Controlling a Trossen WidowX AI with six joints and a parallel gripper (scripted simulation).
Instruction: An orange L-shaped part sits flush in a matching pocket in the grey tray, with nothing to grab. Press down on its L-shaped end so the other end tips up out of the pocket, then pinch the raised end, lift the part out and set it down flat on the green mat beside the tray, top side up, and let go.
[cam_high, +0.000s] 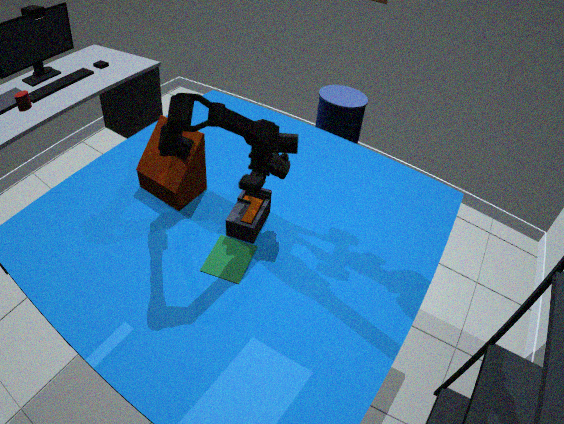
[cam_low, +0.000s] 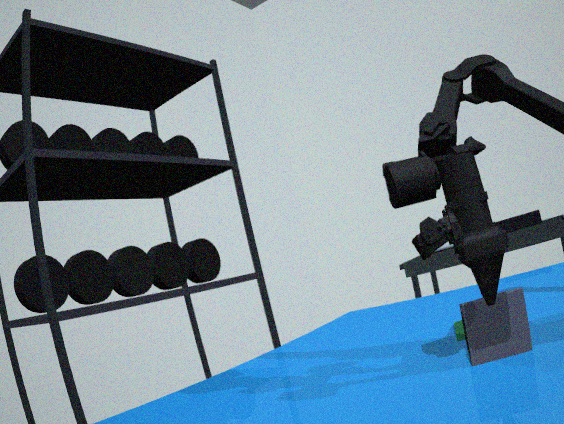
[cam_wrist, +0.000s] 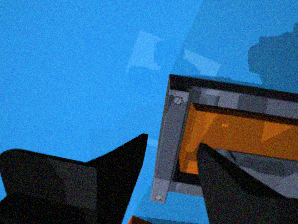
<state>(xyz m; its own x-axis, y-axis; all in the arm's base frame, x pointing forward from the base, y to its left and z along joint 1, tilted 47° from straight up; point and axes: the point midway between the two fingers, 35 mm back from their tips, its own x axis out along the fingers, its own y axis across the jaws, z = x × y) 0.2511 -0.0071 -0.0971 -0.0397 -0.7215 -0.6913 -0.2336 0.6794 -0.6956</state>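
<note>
My gripper tip is 10 mm short of the orange L-shaped part, 50 mm to the left of it and 30 mm above it. Also, from my gripper tip: green mat: 50 mm ahead, 220 mm to the right, 100 mm below.
</note>
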